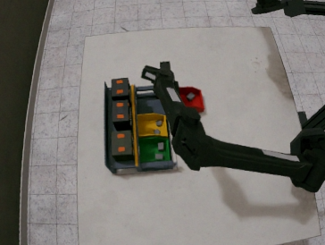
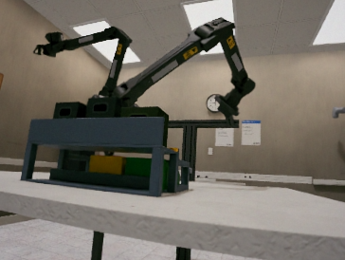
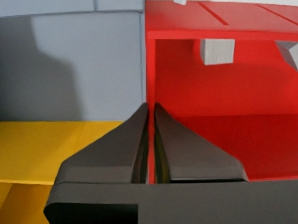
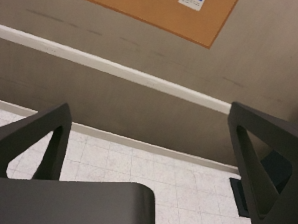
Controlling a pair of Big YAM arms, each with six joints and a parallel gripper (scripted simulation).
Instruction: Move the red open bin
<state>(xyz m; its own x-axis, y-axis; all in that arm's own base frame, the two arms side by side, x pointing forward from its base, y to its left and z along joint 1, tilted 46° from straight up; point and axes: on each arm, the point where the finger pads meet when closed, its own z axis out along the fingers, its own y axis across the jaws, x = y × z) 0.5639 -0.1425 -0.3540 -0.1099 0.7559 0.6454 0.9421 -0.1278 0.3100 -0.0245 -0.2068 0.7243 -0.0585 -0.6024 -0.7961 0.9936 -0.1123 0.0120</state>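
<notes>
My left gripper is now 80 mm past the red bin and 30 mm above it. The rest, counted from my left hand: green bin (230 mm to the left, 90 mm ahead, 40 mm below); yellow bin (120 mm to the left, 100 mm ahead, 40 mm below).
</notes>
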